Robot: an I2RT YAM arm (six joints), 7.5 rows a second.
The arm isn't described. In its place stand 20 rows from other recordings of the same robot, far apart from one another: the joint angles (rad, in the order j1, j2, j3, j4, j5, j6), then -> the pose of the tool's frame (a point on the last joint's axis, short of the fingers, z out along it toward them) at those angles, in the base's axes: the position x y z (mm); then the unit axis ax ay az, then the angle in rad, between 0 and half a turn.
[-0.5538, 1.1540, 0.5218, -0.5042, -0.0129, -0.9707] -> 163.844, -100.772, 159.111, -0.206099, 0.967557, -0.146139, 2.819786
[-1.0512, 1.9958, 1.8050, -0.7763, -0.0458, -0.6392] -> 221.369, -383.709, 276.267, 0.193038, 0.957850, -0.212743, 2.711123
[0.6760, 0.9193, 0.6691, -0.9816, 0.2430, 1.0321] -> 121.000, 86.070, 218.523, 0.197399, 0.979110, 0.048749, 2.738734
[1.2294, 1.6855, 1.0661, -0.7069, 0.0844, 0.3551] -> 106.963, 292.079, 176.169, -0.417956, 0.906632, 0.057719, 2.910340
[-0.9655, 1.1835, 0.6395, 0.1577, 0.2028, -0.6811] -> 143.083, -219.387, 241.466, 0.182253, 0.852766, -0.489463, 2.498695
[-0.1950, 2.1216, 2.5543, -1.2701, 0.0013, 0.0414] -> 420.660, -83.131, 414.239, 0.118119, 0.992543, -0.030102, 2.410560
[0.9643, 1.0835, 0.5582, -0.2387, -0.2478, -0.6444] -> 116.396, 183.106, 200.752, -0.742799, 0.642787, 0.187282, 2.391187
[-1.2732, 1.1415, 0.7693, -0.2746, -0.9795, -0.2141] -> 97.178, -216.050, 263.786, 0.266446, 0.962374, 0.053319, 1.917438
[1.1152, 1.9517, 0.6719, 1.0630, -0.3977, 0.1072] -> 141.721, 320.577, 118.117, -0.524574, 0.669575, 0.525824, 2.286644
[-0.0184, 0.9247, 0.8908, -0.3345, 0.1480, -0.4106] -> 209.695, -9.109, 336.622, -0.141457, 0.966727, -0.213141, 2.005045
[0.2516, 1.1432, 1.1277, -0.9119, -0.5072, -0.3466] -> 208.270, 71.390, 325.827, -0.365247, 0.900667, 0.235359, 2.496417
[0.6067, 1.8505, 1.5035, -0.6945, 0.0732, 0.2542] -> 329.256, 225.341, 245.826, -0.165037, 0.983074, 0.079552, 2.631507
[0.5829, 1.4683, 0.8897, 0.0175, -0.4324, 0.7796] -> 259.732, 189.116, 235.795, -0.019942, 0.888861, 0.457742, 2.638872
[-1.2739, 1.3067, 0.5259, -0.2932, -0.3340, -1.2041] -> 75.127, -205.671, 143.906, -0.007699, 0.983333, -0.181650, 2.674755
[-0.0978, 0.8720, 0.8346, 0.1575, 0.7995, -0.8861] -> 191.917, -44.477, 378.260, 0.039137, 0.773367, -0.632749, 2.127534
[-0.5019, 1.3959, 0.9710, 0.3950, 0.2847, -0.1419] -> 284.603, -167.587, 323.909, 0.286500, 0.869753, -0.401804, 1.799532
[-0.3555, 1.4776, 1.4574, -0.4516, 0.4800, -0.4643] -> 308.927, -132.232, 383.411, 0.085491, 0.903304, -0.420397, 2.352296
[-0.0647, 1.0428, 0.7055, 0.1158, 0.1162, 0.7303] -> 243.955, -19.942, 293.063, 0.420703, 0.884455, 0.201863, 1.844149
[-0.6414, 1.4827, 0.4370, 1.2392, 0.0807, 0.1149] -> 221.791, -169.198, 215.616, 0.390453, 0.857780, -0.334305, 1.480711
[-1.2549, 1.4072, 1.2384, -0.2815, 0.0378, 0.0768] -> 100.388, -311.476, 344.273, 0.589152, 0.731979, -0.342209, 2.246253
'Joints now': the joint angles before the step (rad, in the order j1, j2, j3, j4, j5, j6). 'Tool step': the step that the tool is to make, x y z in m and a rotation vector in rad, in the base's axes. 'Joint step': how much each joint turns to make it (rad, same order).
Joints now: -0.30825, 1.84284, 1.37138, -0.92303, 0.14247, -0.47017
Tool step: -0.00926, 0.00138, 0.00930, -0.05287, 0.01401, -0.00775
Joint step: 0.00129, -0.04245, -0.01753, -0.02214, 0.05537, -0.00077
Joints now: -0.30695, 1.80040, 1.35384, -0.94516, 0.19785, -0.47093
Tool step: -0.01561, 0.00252, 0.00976, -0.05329, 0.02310, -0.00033
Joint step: -0.00105, -0.06332, -0.03871, -0.02799, 0.05675, -0.01118
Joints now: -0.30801, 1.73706, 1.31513, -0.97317, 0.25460, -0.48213
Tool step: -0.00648, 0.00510, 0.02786, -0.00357, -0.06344, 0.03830
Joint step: 0.00662, -0.06998, 0.02637, -0.02786, -0.02188, -0.02857
